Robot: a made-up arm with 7 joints. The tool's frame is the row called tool. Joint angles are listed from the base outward.
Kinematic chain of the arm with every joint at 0, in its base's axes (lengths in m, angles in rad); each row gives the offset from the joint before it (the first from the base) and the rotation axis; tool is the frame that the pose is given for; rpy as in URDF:
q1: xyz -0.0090 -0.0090 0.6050 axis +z
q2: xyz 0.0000 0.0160 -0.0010 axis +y
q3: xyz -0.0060 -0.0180 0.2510 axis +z
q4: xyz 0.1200 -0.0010 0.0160 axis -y
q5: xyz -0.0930 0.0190 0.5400 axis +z
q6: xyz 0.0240 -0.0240 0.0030 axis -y
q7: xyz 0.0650 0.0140 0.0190 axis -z
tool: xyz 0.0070 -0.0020 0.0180 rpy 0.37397 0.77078 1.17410
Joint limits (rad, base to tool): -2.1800..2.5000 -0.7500..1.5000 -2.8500..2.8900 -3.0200..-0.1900 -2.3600..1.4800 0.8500..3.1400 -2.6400..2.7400
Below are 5 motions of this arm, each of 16 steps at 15 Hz.
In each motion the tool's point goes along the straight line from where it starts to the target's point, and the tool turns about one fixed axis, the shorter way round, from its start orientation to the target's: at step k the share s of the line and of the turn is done. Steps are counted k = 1, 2, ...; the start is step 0. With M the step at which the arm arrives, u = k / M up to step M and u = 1 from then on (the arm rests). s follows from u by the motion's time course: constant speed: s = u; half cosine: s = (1 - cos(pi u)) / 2; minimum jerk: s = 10 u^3 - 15 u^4 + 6 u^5.
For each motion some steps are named. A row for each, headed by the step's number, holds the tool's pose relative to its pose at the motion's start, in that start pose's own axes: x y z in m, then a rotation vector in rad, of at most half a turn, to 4 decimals.
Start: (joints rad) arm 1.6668 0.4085 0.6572 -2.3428 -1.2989 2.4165 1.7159
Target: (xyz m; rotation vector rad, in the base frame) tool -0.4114 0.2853 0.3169 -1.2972 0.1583 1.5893
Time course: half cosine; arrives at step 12
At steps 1, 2, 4, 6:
1: 0.0001 0.0006 -0.0017 0.0033 0.0082 -0.0080
2: 0.0003 0.0025 -0.0068 0.0130 0.0324 -0.0316
4: 0.0013 0.0092 -0.0252 0.0484 0.1209 -0.1179
6: 0.0025 0.0183 -0.0504 0.0967 0.2418 -0.2359

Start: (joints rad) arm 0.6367 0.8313 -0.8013 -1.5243 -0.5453 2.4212 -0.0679
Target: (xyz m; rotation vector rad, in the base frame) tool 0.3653 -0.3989 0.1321 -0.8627 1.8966 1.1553
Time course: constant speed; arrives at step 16
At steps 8, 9, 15, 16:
8: 0.1687 0.2296 -0.2167 0.0798 0.1253 0.3539
9: 0.1898 0.2583 -0.2437 0.0898 0.1410 0.3981
15: 0.3163 0.4304 -0.4062 0.1496 0.2350 0.6636
16: 0.3374 0.4591 -0.4333 0.1596 0.2506 0.7078

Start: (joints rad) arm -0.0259 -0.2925 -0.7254 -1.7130 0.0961 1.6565 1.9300
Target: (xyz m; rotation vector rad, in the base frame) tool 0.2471 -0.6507 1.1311 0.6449 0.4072 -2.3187
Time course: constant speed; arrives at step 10
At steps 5, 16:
5: -0.0094 -0.0266 0.1159 -0.0395 -0.2508 -0.4180
16: -0.0189 -0.0533 0.2317 -0.0790 -0.5016 -0.8360

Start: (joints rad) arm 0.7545 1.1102 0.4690 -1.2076 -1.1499 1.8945 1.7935
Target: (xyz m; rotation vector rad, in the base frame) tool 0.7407 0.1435 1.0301 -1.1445 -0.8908 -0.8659
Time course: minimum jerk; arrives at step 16
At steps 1, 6, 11, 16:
1: -0.0006 -0.0020 0.0005 -0.0016 -0.0014 -0.0040
6: -0.0787 -0.2475 0.0653 -0.1939 -0.1794 -0.4922
11: -0.2344 -0.7375 0.1946 -0.5777 -0.5346 -1.4665
16: -0.2858 -0.8994 0.2374 -0.7045 -0.6519 -1.7884

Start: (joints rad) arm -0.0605 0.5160 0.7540 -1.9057 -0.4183 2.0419 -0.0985
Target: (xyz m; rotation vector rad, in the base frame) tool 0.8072 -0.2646 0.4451 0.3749 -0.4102 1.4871
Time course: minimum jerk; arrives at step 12
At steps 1, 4, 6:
1: -0.0022 -0.0003 -0.0033 -0.0021 -0.0074 -0.0024
4: -0.0890 -0.0118 -0.1365 -0.0866 -0.3035 -0.0988
6: -0.2119 -0.0281 -0.3253 -0.2062 -0.7230 -0.2355

